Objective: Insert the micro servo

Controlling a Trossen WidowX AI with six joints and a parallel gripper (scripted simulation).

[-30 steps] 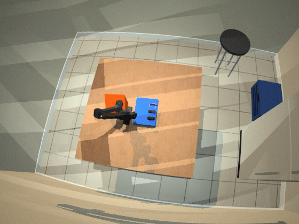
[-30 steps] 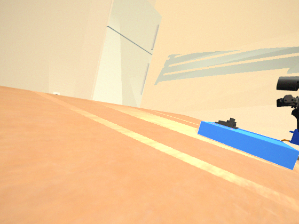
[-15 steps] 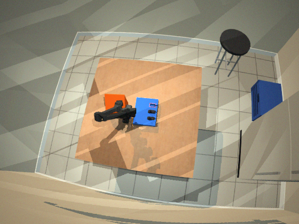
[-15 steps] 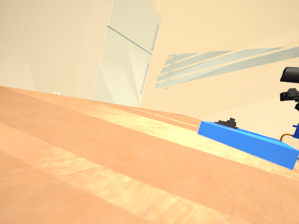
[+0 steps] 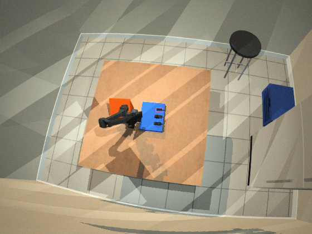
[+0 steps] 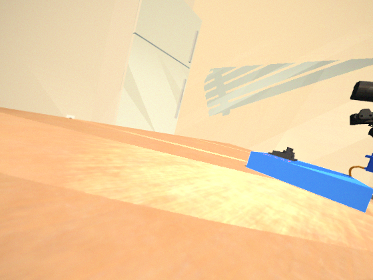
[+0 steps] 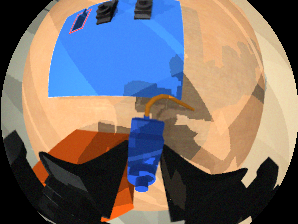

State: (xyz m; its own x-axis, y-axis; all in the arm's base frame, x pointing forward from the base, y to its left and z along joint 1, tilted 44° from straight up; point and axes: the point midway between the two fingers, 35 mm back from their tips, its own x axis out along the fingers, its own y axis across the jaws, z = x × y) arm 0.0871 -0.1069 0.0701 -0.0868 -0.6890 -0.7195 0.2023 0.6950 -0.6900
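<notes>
The blue deck is 130 mm ahead of my gripper tip, 100 mm below it and 80 mm to the left of it.
</notes>
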